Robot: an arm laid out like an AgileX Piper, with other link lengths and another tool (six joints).
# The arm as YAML. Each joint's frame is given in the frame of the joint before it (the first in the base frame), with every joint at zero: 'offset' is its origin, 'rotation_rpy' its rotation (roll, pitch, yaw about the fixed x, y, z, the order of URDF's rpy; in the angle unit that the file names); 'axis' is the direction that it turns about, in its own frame. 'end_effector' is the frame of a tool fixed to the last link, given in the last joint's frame.
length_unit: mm
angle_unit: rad
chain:
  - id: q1
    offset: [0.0, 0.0, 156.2]
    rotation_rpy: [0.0, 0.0, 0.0]
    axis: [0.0, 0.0, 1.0]
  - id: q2
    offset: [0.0, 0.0, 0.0]
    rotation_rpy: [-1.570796, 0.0, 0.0]
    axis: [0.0, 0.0, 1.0]
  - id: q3
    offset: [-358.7, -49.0, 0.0]
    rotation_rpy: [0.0, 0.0, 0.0]
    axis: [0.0, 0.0, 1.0]
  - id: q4
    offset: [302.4, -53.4, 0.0]
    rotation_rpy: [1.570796, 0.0, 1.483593]
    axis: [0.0, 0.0, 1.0]
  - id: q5
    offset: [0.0, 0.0, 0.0]
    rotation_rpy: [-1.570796, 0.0, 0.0]
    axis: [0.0, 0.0, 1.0]
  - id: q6
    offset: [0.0, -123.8, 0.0]
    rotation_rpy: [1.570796, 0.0, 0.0]
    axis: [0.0, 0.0, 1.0]
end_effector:
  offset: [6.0, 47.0, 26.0]
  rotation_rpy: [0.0, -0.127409, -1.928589]
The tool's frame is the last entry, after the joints.
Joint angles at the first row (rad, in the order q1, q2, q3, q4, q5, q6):
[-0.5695 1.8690 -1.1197 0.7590 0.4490 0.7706]
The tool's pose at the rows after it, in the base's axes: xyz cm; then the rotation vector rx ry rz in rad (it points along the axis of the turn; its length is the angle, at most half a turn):
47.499 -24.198 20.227 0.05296 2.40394 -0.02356
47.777 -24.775 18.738 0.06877 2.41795 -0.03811
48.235 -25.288 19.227 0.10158 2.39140 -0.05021
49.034 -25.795 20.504 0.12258 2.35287 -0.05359
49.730 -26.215 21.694 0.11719 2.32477 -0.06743
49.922 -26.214 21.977 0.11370 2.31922 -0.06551
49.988 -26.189 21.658 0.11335 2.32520 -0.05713
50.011 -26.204 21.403 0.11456 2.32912 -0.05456
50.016 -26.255 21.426 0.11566 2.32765 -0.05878
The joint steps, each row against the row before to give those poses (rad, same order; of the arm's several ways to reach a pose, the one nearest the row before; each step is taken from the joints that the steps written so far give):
[0.0000 0.0485 -0.0035 0.0000 -0.0217 0.0018]
[-0.0010 0.0343 -0.0050 0.0000 -0.0278 0.0000]
[0.0000 0.0041 -0.0143 0.0282 -0.0165 0.0001]
[0.0000 0.0000 -0.0324 0.0278 0.0021 -0.0001]
[0.0001 0.0000 -0.0317 0.0034 0.0022 0.0001]
[0.0009 0.0000 -0.0081 0.0011 0.0049 0.0000]
[0.0000 0.0064 -0.0018 0.0000 0.0051 0.0000]
[0.0000 0.0046 -0.0001 0.0001 0.0000 -0.0001]
[0.0000 0.0000 0.0001 -0.0001 -0.0037 0.0000]

